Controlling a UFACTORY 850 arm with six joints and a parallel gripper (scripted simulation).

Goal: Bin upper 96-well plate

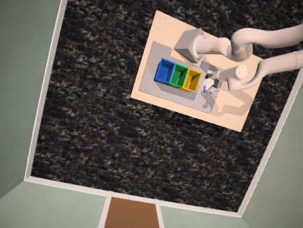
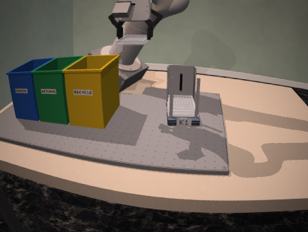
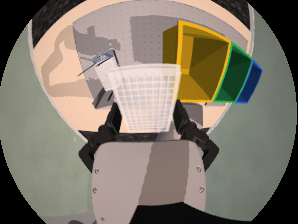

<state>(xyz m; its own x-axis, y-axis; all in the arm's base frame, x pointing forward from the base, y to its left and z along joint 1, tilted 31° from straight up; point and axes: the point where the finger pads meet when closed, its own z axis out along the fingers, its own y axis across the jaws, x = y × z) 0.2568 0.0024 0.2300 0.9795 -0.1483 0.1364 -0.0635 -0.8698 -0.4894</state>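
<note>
My hand is 39 cm to the left of the blue general bin, 16 cm above it and 2 cm short of it. Also, from my hand: green returns bin (26 cm to the right, 16 cm below, 3 cm ahead); yellow recycle bin (16 cm below, 13 cm to the right, 4 cm ahead).
</note>
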